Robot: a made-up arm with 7 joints.
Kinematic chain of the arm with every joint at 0, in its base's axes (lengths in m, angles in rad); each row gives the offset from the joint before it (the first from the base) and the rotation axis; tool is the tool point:
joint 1: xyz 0 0.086 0 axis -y
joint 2: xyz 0 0.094 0 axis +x
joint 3: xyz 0 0 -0.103 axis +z
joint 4: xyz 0 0 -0.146 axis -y
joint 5: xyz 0 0 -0.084 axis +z
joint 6: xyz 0 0 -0.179 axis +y
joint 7: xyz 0 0 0 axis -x
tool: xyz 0 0 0
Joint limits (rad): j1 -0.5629..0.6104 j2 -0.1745..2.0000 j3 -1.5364..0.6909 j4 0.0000..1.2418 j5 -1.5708..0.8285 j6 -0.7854..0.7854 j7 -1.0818..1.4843
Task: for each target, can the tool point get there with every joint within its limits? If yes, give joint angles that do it. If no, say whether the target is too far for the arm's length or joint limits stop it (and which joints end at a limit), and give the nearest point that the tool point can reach.
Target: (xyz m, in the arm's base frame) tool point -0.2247 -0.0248 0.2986
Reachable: no: joint limits stop it (at a limit: joint 1, joint 2, joint 3, joint 4) | nearest point -0.0052 0.4177 0.3420 | short by 0.496 m
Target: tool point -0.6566 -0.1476 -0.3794
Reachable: no: too far | nearest point -0.2464 -0.0043 -0.3969 | short by 0.435 m
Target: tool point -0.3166 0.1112 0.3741
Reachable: no: joint limits stop it (at a limit: joint 1, joint 2, joint 3, joint 4) | nearest point -0.0052 0.4177 0.3420 | short by 0.438 m
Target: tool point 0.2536 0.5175 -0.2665
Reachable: yes | joints 0.4759 0.6653 0.4315 0.4473 -0.1220 0.1718 1.0251
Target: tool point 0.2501 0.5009 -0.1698
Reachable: yes | joints 0.1087 1.0358 -0.0216 1.0668 0.1239 -0.5146 0.8811
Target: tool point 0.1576 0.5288 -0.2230
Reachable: yes | joints -0.3738 1.1460 0.0309 1.0508 -0.4780 0.2882 -0.2726
